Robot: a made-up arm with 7 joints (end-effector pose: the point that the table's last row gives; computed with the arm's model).
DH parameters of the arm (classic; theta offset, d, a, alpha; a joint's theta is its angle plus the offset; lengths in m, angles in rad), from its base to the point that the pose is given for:
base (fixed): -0.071 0 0 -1.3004
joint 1: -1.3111 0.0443 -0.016 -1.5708
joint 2: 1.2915 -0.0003 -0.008 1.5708
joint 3: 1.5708 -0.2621 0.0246 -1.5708
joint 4: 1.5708 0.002 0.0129 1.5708
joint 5: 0 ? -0.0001 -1.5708
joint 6: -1.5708 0 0.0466 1.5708
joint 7: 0 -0.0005 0 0
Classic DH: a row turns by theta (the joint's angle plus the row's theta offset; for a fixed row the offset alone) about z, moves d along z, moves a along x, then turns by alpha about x.
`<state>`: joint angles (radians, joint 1 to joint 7).
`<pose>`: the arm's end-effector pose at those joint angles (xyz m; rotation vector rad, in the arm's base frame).
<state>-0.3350 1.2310 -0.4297 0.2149 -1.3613 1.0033 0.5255</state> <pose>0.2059 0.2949 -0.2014 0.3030 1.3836 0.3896</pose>
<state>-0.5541 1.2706 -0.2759 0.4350 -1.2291 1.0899 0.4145</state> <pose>0.2549 0.3355 -0.1295 0.2071 1.1937 0.5644</pose>
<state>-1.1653 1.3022 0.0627 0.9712 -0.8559 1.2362 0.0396</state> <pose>0.2820 0.3890 0.0226 -0.3805 0.7729 0.5811</pose>
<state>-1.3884 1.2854 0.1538 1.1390 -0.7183 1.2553 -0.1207</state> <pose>0.2860 0.3885 0.0518 -0.5893 0.6461 0.4202</pose>
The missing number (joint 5, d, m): 0.156
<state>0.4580 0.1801 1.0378 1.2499 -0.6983 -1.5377 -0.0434</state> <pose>-0.2520 0.2152 -0.2955 0.7639 0.0458 1.5794</pose>
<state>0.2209 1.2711 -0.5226 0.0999 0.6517 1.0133 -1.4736</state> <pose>0.0732 0.3460 -0.2231 0.7844 2.4910 -0.5508</pose>
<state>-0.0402 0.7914 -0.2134 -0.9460 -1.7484 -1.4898 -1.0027</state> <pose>0.1228 0.1664 -0.1146 -0.7959 -1.7620 -0.6049</pose>
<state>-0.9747 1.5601 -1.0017 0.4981 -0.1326 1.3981 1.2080</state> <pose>0.2372 0.3923 -0.0226 2.3217 0.5135 1.8124</pose>
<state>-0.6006 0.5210 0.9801 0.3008 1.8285 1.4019 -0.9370</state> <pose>0.1743 0.3384 -0.1502 0.1468 1.4407 1.4059</pose>
